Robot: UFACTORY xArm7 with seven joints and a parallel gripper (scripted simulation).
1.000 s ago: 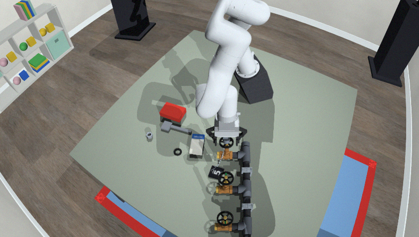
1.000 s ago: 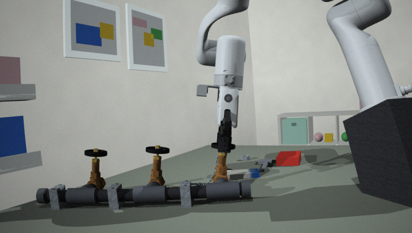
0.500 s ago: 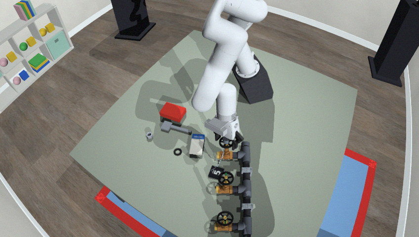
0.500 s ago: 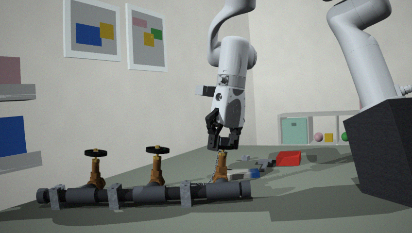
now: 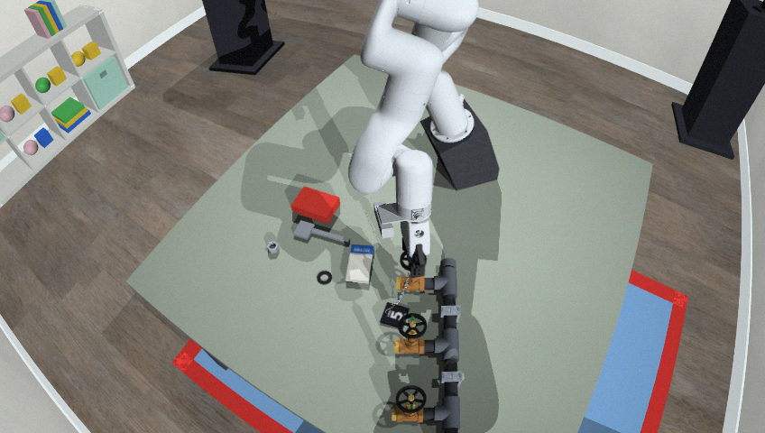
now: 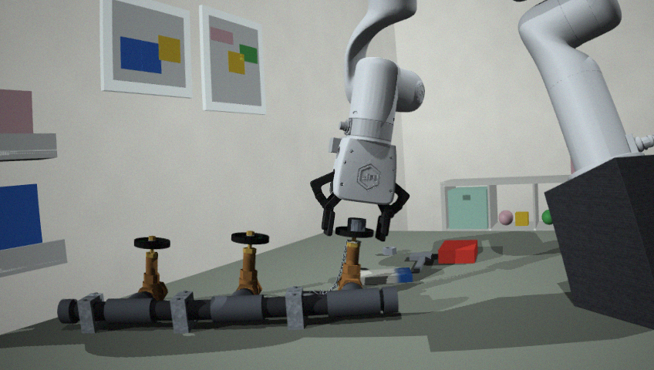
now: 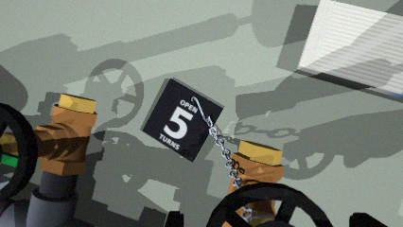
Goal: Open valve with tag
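Now: hand 2 cm below the grey cap. Also, from my hand: black washer 23 cm to the right, 12 cm below, 5 cm ahead; blue box 15 cm to the right, 11 cm below, 1 cm behind; black tag 12 cm below, 10 cm ahead, 2 cm to the right.
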